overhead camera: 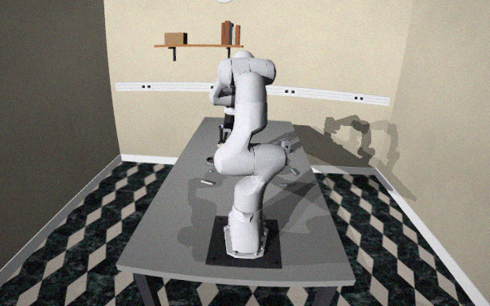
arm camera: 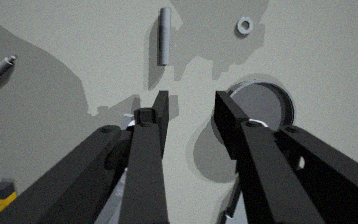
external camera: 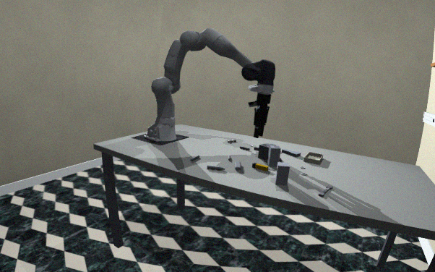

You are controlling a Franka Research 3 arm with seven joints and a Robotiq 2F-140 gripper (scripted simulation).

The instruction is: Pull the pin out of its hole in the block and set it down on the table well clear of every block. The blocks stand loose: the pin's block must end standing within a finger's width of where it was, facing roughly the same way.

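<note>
My gripper is now 40 mm short of the grey square pin, 80 mm to the left of it and 80 mm above it. Round my hand: round dish: 40 mm ahead, 90 mm to the left, 100 mm below; grey block: 80 mm ahead, 100 mm to the right, 80 mm below; grey rod: 70 mm behind, 10 mm to the right, 110 mm below.
</note>
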